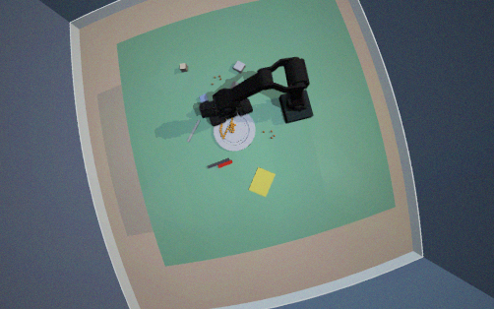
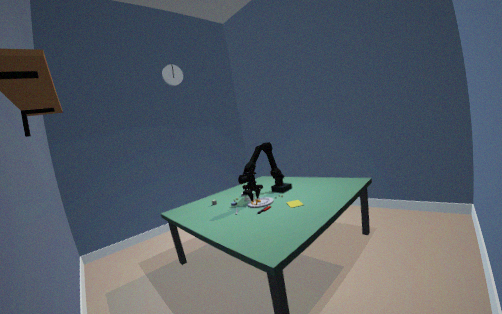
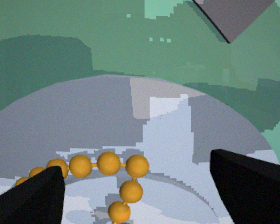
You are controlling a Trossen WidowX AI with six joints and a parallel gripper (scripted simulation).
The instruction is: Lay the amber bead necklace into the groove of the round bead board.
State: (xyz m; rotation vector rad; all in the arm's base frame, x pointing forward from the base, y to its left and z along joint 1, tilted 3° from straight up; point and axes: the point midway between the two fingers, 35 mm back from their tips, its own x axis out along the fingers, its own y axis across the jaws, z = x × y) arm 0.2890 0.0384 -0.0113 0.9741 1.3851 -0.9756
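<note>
Now: gripper tip 6 cm to the right of the round grey bead board, 1 cm past it and 1 cm above it. The rest, counted from my gripper tip: grey rod (19 cm ahead, 6 cm to the left, 1 cm below); then blue block (14 cm ahead, 10 cm to the right, 1 cm below); then grey plate (12 cm to the right, 2 cm below, 2 cm behind).
</note>
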